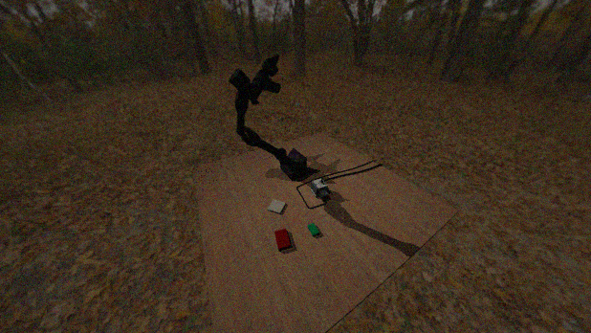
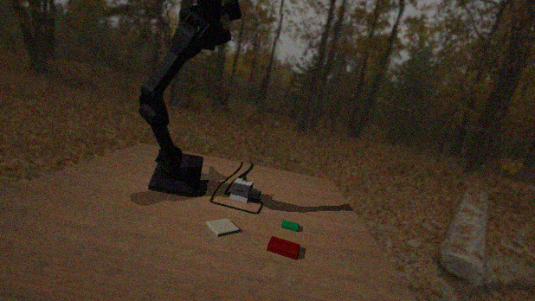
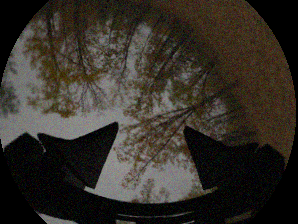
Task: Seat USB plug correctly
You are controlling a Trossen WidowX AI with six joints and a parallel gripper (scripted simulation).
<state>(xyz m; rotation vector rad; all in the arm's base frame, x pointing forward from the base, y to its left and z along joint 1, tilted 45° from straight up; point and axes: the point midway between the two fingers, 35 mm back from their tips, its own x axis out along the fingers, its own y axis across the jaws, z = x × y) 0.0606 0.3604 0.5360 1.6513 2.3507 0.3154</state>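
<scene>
My gripper tip is now 20 cm short of the dark USB plug, 17 cm to the right of it and 63 cm above it. From my gripper tip the other things lie so: white flat block: 19 cm ahead, 13 cm to the right, 72 cm below; then green block: 42 cm ahead, 2 cm to the right, 72 cm below; then red block: 39 cm ahead, 18 cm to the right, 71 cm below.
</scene>
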